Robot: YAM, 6 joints.
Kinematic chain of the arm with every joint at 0, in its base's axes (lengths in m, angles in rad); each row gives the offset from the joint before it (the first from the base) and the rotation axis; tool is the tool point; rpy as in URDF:
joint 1: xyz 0 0 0.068 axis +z
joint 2: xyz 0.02 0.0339 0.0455 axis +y
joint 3: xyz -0.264 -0.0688 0 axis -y
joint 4: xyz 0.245 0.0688 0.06 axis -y
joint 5: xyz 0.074 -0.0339 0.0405 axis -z
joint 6: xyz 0.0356 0 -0.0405 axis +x
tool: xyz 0 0 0 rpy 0 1.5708 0
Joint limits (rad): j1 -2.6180..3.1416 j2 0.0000..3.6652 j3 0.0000..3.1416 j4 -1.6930..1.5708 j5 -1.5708..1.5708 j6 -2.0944..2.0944
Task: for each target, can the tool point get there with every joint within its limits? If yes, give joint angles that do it. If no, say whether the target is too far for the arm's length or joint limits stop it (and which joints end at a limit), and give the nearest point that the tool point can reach.
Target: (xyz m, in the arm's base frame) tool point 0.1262 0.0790 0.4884
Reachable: yes | joints 0.4894 0.8525 0.9839 0.7679 -0.2961 0.8191
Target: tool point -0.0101 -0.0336 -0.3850
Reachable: no: joint limits stop it (at a limit: joint 2) | nearest point -0.0191 -0.0637 -0.3311 | short by 0.062 m
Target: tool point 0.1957 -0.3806 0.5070
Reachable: yes | joints -1.0366 1.9110 2.1421 0.0773 0.7909 -0.4839
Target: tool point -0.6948 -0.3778 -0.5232
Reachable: no: too far | nearest point -0.4455 -0.2552 -0.2651 | short by 0.379 m
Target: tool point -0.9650 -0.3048 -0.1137
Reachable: no: too far | nearest point -0.5498 -0.2979 -0.0285 | short by 0.424 m
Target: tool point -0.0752 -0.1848 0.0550
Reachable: yes | joints -1.7948 2.1914 0.7948 -1.2485 1.1367 -0.0829
